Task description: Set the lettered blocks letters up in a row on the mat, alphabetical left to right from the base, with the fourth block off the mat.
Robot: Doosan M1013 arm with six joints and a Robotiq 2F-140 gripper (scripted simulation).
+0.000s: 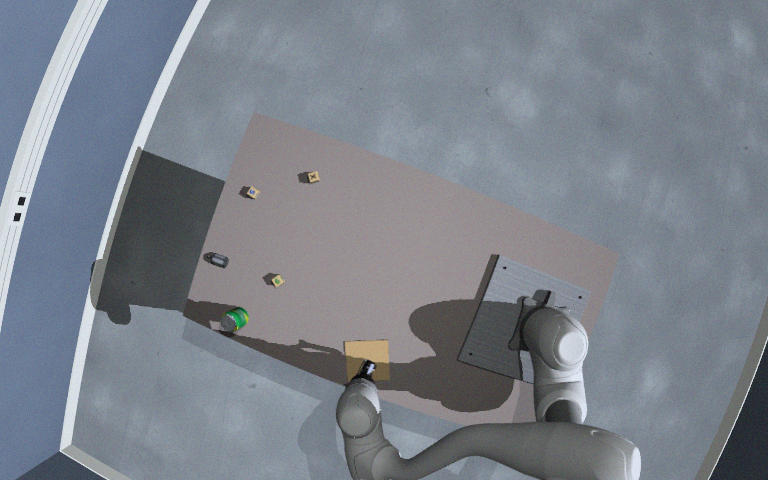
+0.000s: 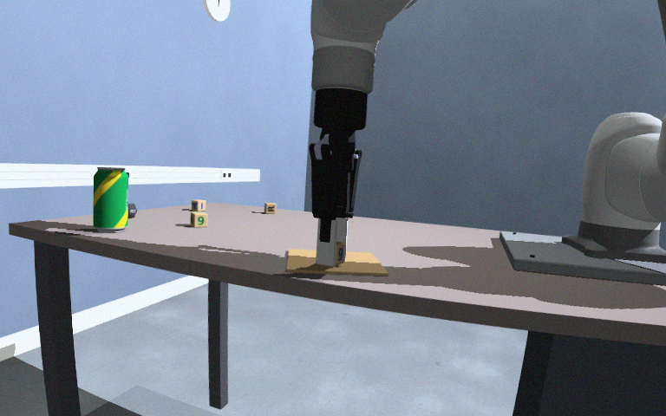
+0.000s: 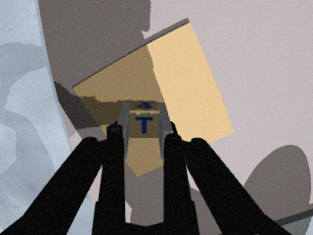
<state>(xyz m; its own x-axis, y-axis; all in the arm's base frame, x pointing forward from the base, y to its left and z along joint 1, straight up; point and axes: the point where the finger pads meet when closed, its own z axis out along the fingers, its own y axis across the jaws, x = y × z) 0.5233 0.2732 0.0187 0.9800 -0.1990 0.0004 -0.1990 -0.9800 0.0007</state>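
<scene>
My gripper is now 20 mm to the left of the tan mat and 30 mm above it. Round my hand: wooden block: 20 mm below; yellow can: 450 mm ahead, 30 mm to the right, 30 mm above; small dark object: 580 mm ahead, 200 mm to the right, 20 mm below.
</scene>
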